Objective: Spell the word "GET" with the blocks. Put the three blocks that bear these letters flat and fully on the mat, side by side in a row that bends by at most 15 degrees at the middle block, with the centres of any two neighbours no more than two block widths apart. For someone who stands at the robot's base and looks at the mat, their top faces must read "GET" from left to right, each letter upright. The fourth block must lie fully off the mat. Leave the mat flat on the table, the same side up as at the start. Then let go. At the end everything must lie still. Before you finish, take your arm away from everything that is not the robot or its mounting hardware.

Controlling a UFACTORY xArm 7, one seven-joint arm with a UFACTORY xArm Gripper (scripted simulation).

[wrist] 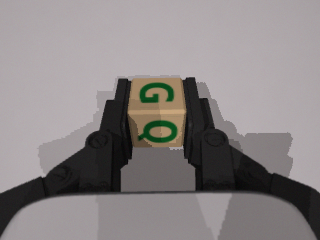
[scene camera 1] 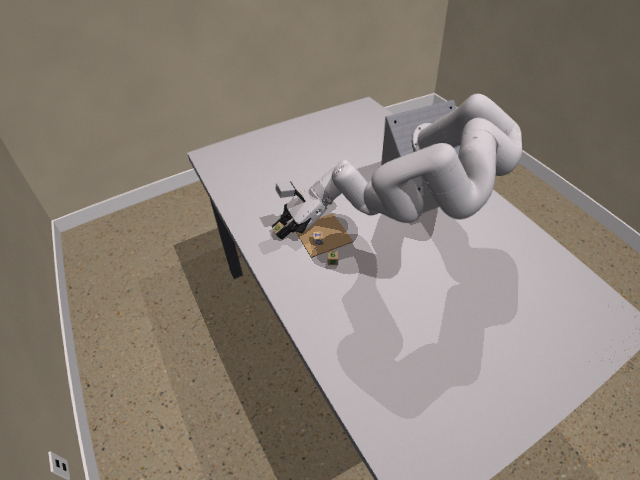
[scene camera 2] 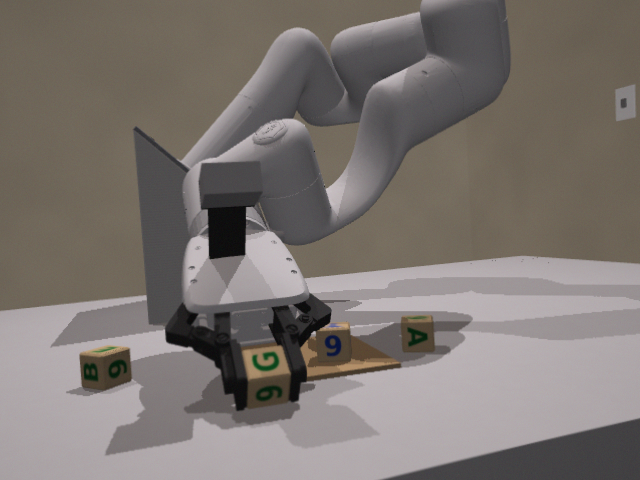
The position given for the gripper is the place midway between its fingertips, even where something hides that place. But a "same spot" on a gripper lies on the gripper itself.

The gripper shows in the wrist view, in scene camera 1 [276, 233] and in scene camera 2. A tan mat shows in scene camera 1 and in scene camera 2; in the wrist view it is out of frame. The same spot on the gripper: [scene camera 2: 217, 345] is [wrist: 218, 134]. One and the same spot on the tan mat: [scene camera 1: 335, 236] is [scene camera 2: 316, 345].
